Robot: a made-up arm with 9 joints. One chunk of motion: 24 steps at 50 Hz.
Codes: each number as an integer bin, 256 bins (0 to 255) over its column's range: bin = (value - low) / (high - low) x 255, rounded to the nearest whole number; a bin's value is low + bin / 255 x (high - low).
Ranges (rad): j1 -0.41..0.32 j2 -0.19..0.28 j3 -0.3..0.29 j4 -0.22..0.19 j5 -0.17..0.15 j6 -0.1..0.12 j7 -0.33..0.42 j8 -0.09..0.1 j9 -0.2..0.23
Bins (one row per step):
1: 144 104 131 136 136 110 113 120 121
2: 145 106 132 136 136 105 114 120 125
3: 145 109 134 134 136 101 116 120 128
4: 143 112 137 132 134 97 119 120 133
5: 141 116 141 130 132 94 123 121 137
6: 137 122 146 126 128 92 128 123 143
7: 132 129 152 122 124 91 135 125 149
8: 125 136 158 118 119 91 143 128 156
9: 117 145 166 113 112 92 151 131 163
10: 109 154 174 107 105 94 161 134 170
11: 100 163 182 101 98 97 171 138 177
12: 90 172 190 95 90 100 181 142 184
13: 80 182 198 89 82 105 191 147 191
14: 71 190 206 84 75 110 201 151 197
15: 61 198 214 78 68 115 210 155 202
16: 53 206 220 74 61 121 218 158 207
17: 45 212 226 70 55 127 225 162 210
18: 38 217 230 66 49 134 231 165 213
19: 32 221 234 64 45 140 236 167 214
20: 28 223 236 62 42 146 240 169 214
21: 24 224 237 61 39 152 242 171 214
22: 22 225 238 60 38 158 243 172 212
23: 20 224 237 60 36 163 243 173 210
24: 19 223 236 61 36 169 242 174 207
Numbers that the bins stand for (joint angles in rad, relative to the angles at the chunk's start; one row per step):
1: 0.0022 0.0017 0.0031 -0.0013 0.0007 -0.0051 0.0024 -0.0006 0.0040
2: 0.0051 0.0054 0.0054 -0.0013 0.0007 -0.0094 0.0053 -0.0006 0.0108
3: 0.0051 0.0109 0.0100 -0.0045 0.0007 -0.0129 0.0112 -0.0006 0.0158
4: -0.0006 0.0164 0.0170 -0.0078 -0.0018 -0.0163 0.0200 -0.0006 0.0243
5: -0.0064 0.0238 0.0262 -0.0110 -0.0044 -0.0189 0.0318 0.0002 0.0310
6: -0.0178 0.0349 0.0378 -0.0174 -0.0094 -0.0206 0.0465 0.0016 0.0411
7: -0.0321 0.0478 0.0517 -0.0238 -0.0144 -0.0215 0.0671 0.0031 0.0513
8: -0.0522 0.0607 0.0656 -0.0303 -0.0207 -0.0215 0.0906 0.0054 0.0631
9: -0.0751 0.0773 0.0841 -0.0383 -0.0295 -0.0206 0.1141 0.0076 0.0749
10: -0.0980 0.0938 0.1026 -0.0480 -0.0382 -0.0189 0.1435 0.0098 0.0867
11: -0.1237 0.1104 0.1211 -0.0576 -0.0470 -0.0163 0.1729 0.0128 0.0985
12: -0.1524 0.1270 0.1396 -0.0673 -0.0571 -0.0137 0.2024 0.0158 0.1103
13: -0.1810 0.1455 0.1581 -0.0769 -0.0671 -0.0094 0.2318 0.0195 0.1221
14: -0.2067 0.1602 0.1766 -0.0849 -0.0759 -0.0051 0.2612 0.0225 0.1322
15: -0.2354 0.1749 0.1951 -0.0946 -0.0847 -0.0008 0.2876 0.0255 0.1406
16: -0.2583 0.1897 0.2090 -0.1010 -0.0935 0.0044 0.3112 0.0277 0.1491
17: -0.2812 0.2007 0.2229 -0.1075 -0.1010 0.0096 0.3318 0.0307 0.1541
18: -0.3012 0.2100 0.2322 -0.1139 -0.1085 0.0156 0.3494 0.0329 0.1592
19: -0.3184 0.2173 0.2414 -0.1171 -0.1135 0.0208 0.3641 0.0344 0.1609
20: -0.3298 0.2210 0.2460 -0.1203 -0.1173 0.0260 0.3759 0.0359 0.1609
21: -0.3413 0.2229 0.2484 -0.1219 -0.1211 0.0311 0.3818 0.0374 0.1609
22: -0.3470 0.2247 0.2507 -0.1235 -0.1223 0.0363 0.3847 0.0382 0.1575
23: -0.3527 0.2229 0.2484 -0.1235 -0.1248 0.0406 0.3847 0.0389 0.1541
24: -0.3556 0.2210 0.2460 -0.1219 -0.1248 0.0458 0.3818 0.0396 0.1491

